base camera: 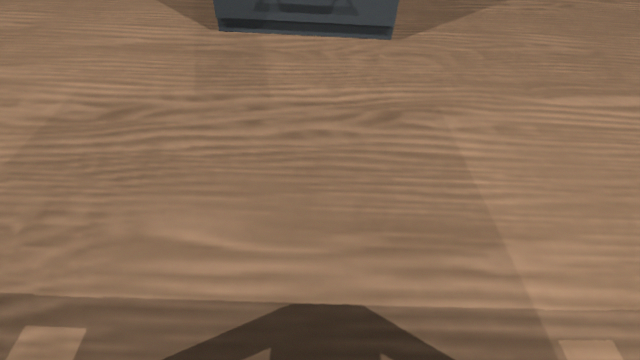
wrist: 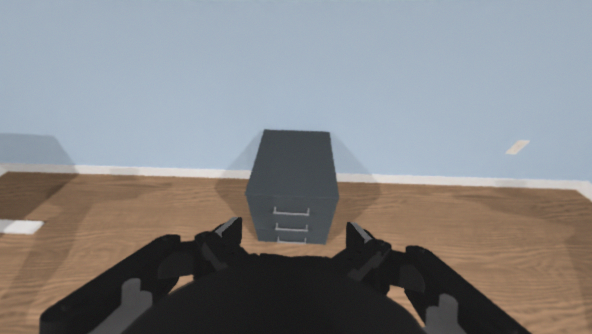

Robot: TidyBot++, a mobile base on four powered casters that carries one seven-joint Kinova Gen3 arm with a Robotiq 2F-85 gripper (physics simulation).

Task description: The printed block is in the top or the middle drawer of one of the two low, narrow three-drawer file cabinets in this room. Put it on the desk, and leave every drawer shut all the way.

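A dark grey three-drawer file cabinet [base camera: 307, 12] [wrist: 295, 167] stands against the wall, ahead of me and near the middle of the wrist view. Its three drawers look shut, each with a silver bar handle; the top handle [wrist: 291, 212] and the middle handle [wrist: 291, 229] show whole. In the base camera view only the foot of its front shows, at the top edge. My gripper [wrist: 293, 231] is open and empty, and in the wrist view its fingertips flank the cabinet's front, with a gap to it. The printed block, the desk and the second cabinet do not show.
A light blue wall [wrist: 295, 65] with a white baseboard [wrist: 425, 179] runs behind the cabinet. A white flat object [wrist: 21, 226] lies on the wooden floor [base camera: 320, 165] [wrist: 450, 215] at the left edge of the wrist view. A small pale patch [wrist: 517, 147] shows on the wall at the right.
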